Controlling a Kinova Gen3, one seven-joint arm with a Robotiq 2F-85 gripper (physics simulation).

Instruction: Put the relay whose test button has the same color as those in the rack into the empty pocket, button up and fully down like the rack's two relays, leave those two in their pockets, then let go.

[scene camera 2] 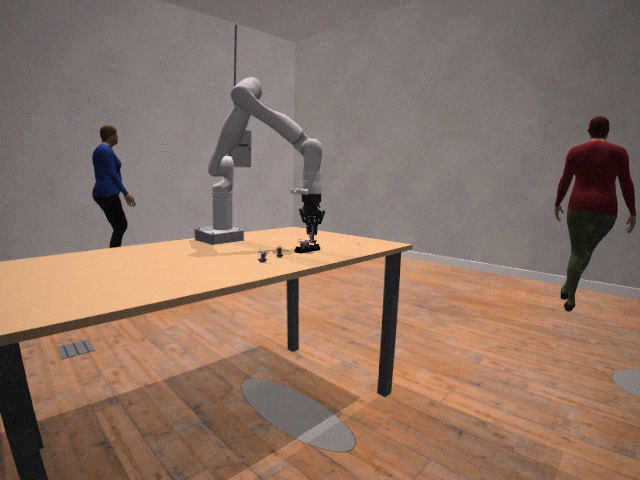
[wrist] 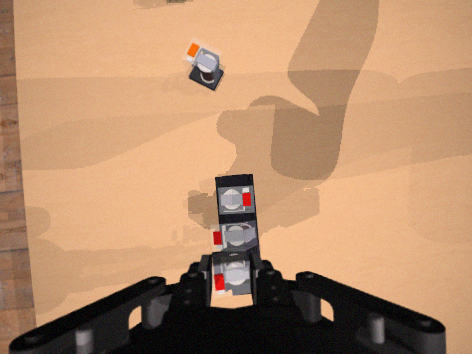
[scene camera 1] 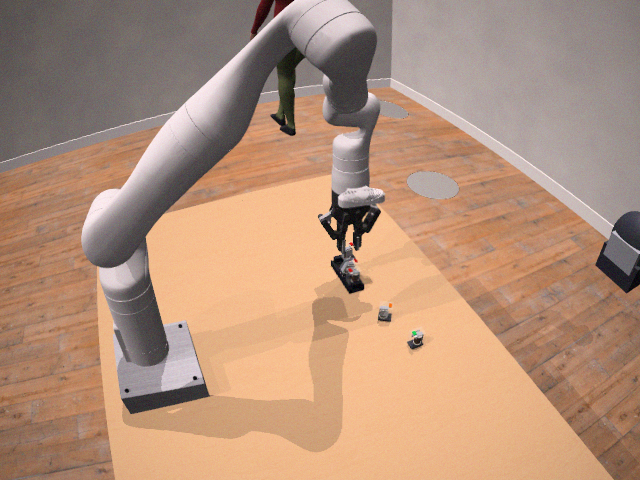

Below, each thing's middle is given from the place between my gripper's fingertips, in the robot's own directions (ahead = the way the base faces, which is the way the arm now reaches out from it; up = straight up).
Right now the black rack point(wrist: 242, 179) is 5 cm below my hand, 1 cm to the right of it and 1 cm behind it.
